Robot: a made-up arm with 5 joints.
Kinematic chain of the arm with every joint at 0, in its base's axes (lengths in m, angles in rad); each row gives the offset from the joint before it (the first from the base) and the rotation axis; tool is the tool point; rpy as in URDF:
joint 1: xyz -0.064 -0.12 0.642 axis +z
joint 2: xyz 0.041 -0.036 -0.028 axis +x
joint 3: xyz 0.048 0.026 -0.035 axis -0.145 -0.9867 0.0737
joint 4: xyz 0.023 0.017 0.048 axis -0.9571 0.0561 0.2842
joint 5: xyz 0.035 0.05 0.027 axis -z
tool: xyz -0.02 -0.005 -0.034 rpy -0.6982 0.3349 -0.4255
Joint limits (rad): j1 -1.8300..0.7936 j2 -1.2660..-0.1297 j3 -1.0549..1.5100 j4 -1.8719..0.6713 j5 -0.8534..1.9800
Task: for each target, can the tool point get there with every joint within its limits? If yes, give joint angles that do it. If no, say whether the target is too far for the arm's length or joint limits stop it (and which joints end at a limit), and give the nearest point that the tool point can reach.
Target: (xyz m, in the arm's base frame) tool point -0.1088 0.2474 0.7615
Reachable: no: too far | nearest point -0.0184 0.0313 0.6551 | short by 0.257 m
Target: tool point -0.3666 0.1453 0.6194
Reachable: no: too far | nearest point -0.1021 -0.0297 0.6148 | short by 0.317 m
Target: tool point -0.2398 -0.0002 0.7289
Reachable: no: joint limits stop it (at a limit: joint 1, joint 2, joint 5) | nearest point -0.0991 -0.0465 0.6501 | short by 0.168 m
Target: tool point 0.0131 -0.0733 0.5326
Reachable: yes | joints 0.0967 -0.8619 1.0015 0.1011 0.8070
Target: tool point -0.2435 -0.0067 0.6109
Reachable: no: joint limits stop it (at a limit: joint 1, joint 3, joint 5) | nearest point -0.1102 -0.0470 0.6125 | short by 0.139 m
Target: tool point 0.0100 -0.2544 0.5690
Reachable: yes | joints -1.5407 -0.7176 0.1421 -0.3617 1.4729
